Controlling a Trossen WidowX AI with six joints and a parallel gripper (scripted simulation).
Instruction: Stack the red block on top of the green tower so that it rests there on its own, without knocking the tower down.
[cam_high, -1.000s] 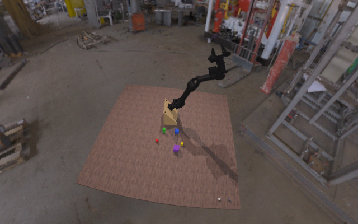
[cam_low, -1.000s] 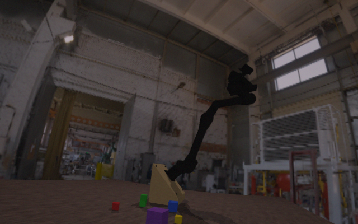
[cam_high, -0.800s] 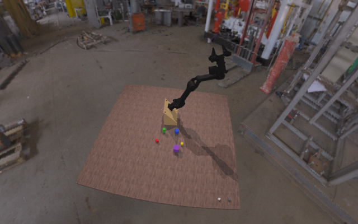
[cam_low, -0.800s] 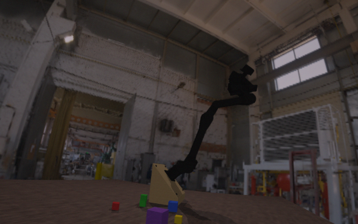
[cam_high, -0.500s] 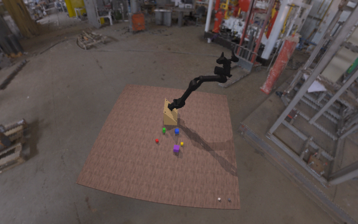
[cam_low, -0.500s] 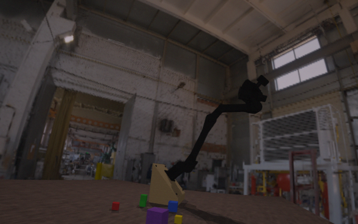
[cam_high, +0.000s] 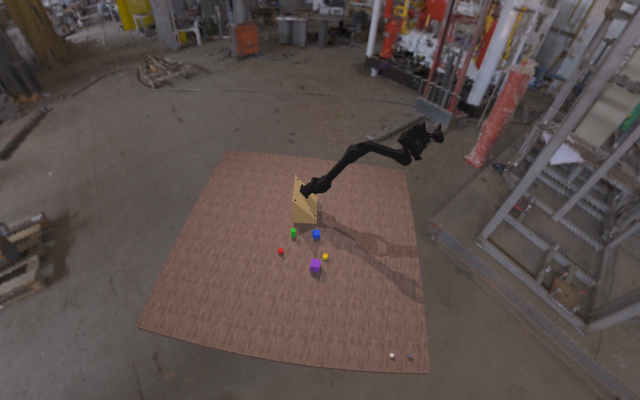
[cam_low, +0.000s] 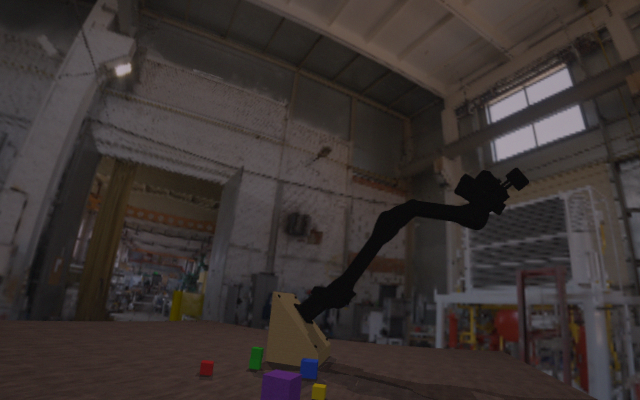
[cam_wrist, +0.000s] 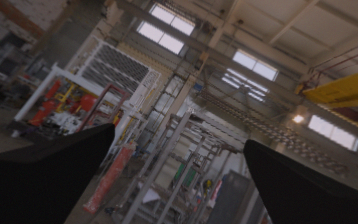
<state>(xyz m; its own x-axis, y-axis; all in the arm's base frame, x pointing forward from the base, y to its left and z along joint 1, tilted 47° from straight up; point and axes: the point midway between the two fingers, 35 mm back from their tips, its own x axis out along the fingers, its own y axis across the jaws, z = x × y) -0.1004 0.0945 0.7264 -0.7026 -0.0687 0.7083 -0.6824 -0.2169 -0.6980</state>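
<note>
Now: gripper tip 680 mm to the left of the red block, 540 mm above it and 500 mm short of it. The rest, counted from my gripper tip: purple block (560 mm ahead, 530 mm below, 500 mm to the right); then blue block (530 mm below, 510 mm to the right, 370 mm ahead); then small yellow block (540 mm below, 500 mm ahead, 450 mm to the right).
</note>
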